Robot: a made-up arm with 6 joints. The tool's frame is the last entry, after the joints.
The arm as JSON. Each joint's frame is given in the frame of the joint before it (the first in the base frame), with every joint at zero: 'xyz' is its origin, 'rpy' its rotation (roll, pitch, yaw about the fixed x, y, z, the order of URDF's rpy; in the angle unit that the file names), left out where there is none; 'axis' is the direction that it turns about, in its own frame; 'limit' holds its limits. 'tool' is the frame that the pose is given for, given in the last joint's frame.
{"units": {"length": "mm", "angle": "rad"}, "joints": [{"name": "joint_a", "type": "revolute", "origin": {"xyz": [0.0, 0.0, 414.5]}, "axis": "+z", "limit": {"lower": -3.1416, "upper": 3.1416}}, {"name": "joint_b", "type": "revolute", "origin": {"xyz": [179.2, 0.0, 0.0], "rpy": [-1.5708, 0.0, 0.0]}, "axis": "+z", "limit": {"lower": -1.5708, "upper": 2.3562}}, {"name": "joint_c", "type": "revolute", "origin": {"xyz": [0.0, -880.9, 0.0], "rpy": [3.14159, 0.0, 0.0]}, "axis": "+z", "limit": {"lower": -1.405, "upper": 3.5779}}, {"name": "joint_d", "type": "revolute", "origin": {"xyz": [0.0, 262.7, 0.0], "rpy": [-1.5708, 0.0, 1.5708]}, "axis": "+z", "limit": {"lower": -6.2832, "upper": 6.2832}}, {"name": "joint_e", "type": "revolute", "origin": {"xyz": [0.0, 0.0, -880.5], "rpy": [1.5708, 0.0, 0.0]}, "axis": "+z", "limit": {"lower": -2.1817, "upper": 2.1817}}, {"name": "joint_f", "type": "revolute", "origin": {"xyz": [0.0, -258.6, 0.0], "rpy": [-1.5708, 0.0, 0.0]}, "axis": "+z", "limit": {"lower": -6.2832, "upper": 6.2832}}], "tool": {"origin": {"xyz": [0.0, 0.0, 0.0], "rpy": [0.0, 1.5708, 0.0]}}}
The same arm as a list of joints. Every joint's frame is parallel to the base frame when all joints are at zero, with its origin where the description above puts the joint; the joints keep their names.
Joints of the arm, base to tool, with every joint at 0 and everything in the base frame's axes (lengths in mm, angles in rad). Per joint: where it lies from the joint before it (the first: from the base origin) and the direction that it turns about. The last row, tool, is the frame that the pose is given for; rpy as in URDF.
joint_a: axis 0 0 1 offset 0 0 414.5
joint_b: axis 0 1 0 offset 179.2 0 0
joint_c: axis 0 -1 0 offset 0 0 880.9
joint_d: axis -1 0 0 offset 0 0 262.7
joint_e: axis 0 -1 0 offset 880.5 0 0
joint_f: axis -1 0 0 offset 258.6 0 0
tool: offset 0 0 0 rpy 0 0 0
Joint limits (rad, base to tool): -3.1416..3.1416 -1.5708..2.3562 -1.405..3.5779 -6.2832..6.2832 -2.1817..2.1817 -6.2832..6.2832

